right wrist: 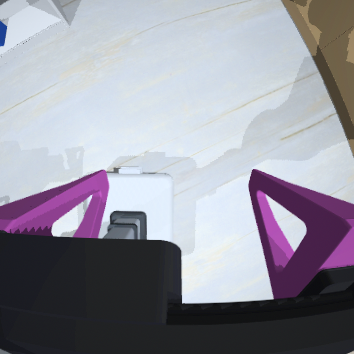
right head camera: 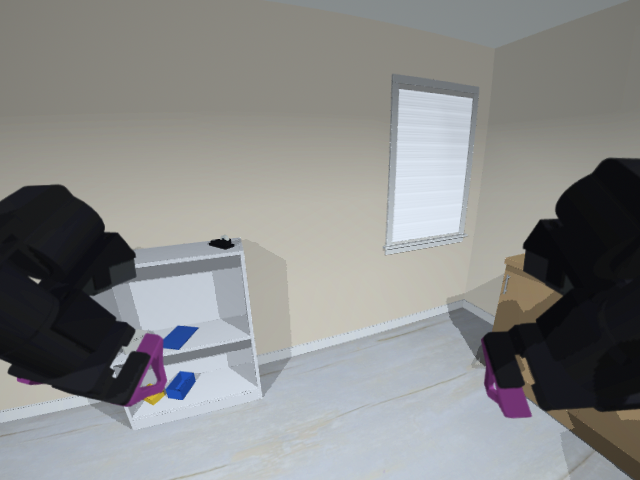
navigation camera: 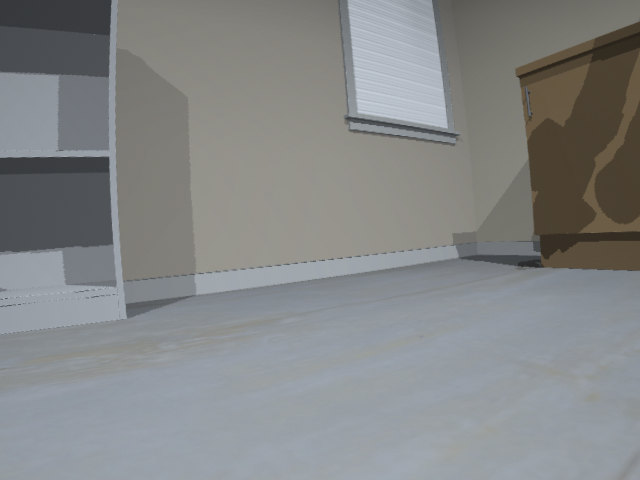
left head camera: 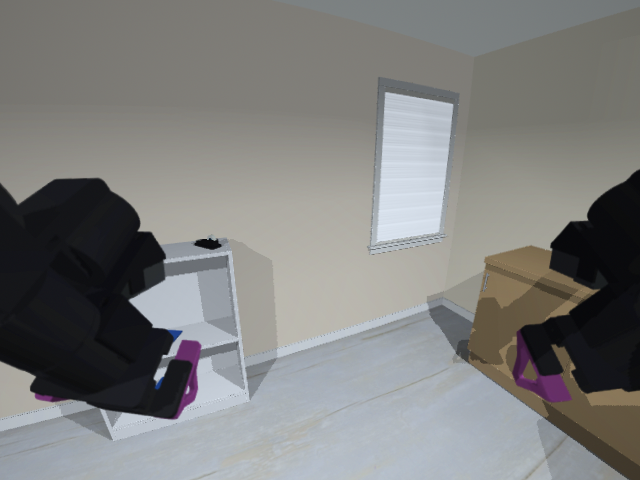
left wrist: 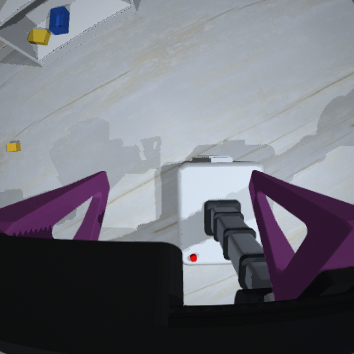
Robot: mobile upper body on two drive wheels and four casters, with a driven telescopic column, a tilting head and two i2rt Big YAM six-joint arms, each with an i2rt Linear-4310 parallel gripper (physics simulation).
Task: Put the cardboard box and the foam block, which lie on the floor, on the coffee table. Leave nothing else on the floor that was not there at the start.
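Frame: origin at the left arm's base, x ahead, y left, z up, level; centimetres.
Seen in the pictures: left gripper, fingertip midpoint: (right head camera: 129, 379) (left head camera: 154, 390) (left wrist: 178, 178); right gripper, fingertip midpoint: (right wrist: 178, 177) (right head camera: 532, 387) (left head camera: 553, 375).
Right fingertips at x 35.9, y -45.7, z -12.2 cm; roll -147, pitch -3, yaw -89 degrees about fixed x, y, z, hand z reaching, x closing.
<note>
Pixels of each thing's top centre, then the offset from my right fingertips to it. "*": a spot on its surface instead.
- white bookcase, surface spot: (navigation camera: 62, 312) (left head camera: 220, 405) * dx +98.1, dy +93.4, dz -124.6 cm
- blue bin, top centre: (right head camera: 180, 380) (left wrist: 55, 17) dx +97.1, dy +129.0, dz -111.3 cm
My left gripper (left wrist: 178, 178) is open, with its purple fingers wide apart and no object between them. My right gripper (right wrist: 178, 177) is open in the same way. Both are held well above the floor, in front of me. A small yellow block (left wrist: 13, 146) lies on the floor at the left edge of the left wrist view; I cannot tell whether it is the foam block. The cardboard box and the coffee table do not show in these views.
A white bookcase (left head camera: 222, 405) (right head camera: 222, 401) (navigation camera: 62, 312) stands at the left, holding a blue bin (right head camera: 180, 385) (left wrist: 59, 20) and a yellow item (right head camera: 154, 396) (left wrist: 39, 36). A wooden cabinet (left head camera: 491, 304) (navigation camera: 568, 155) stands at the right. My white base (left wrist: 192, 190) is below.
</note>
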